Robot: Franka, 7 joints.
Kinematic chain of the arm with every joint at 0, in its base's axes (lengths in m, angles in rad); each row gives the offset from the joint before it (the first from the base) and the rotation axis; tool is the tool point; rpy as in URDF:
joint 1: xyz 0 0 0.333 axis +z
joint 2: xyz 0 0 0 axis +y
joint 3: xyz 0 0 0.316 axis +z
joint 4: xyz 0.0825 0 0 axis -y
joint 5: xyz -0.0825 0 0.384 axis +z
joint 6: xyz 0 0 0 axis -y
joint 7: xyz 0.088 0 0 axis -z
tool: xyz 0 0 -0.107 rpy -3.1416 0 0
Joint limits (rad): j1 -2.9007..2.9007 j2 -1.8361..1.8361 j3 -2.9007..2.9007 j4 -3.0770..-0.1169 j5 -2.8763..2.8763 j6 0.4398..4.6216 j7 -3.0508..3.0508
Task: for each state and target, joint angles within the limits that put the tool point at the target. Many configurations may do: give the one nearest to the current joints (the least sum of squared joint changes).
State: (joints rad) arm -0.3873 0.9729 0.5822 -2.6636 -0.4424 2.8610 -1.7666
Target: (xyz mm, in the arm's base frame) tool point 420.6 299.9 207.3
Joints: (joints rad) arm -0.4010 0.5823 0.9173 -2.4049 -0.4773 3.0103 -1.7666
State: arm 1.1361 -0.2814 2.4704 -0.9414 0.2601 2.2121 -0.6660
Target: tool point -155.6 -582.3 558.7
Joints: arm 1.5447 -0.1119 2.8544 -1.6231 0.2728 1.7815 -0.6660
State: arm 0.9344 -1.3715 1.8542 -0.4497 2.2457 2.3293 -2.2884
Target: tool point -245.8 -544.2 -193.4
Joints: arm 1.6003 -1.6756 2.5815 -1.2191 2.1595 2.2207 -2.2884
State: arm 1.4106 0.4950 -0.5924 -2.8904 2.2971 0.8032 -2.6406
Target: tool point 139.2 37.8 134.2
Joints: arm 1.0487 0.9294 -1.0262 -3.0770 1.6679 0.7085 -2.6406
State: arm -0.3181 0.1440 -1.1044 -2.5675 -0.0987 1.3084 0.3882
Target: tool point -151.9 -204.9 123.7
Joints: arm -0.8426 0.7529 -0.9294 -2.6441 -0.0489 1.7376 0.3882
